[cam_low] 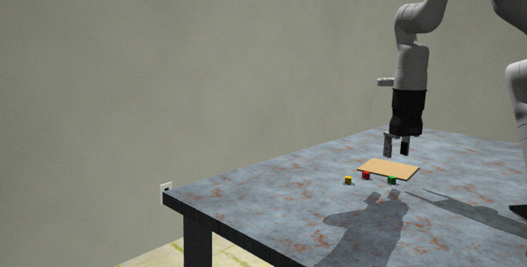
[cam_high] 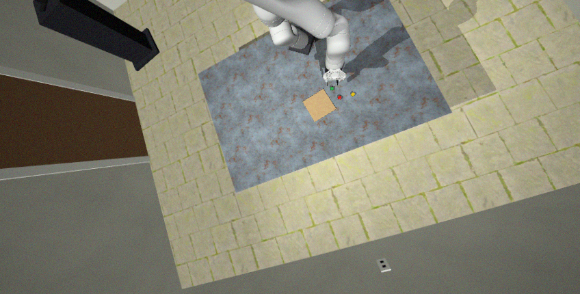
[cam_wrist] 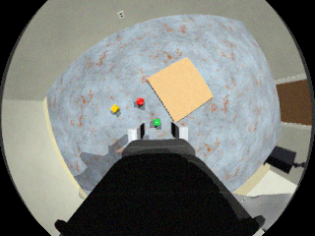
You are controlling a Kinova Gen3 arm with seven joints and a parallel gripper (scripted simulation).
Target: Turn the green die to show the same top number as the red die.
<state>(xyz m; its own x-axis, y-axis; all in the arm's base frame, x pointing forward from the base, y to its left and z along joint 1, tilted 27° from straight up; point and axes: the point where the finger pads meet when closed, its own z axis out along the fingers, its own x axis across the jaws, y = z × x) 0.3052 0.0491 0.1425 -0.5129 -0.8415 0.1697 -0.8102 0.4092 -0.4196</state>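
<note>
My gripper is now 9 cm above the green die. From my hand the other things lie so: red die 7 cm ahead, 1 cm to the left, 9 cm below; then tan mat 4 cm ahead, 11 cm to the right, 9 cm below; then yellow die 10 cm ahead, 7 cm to the left, 9 cm below.
</note>
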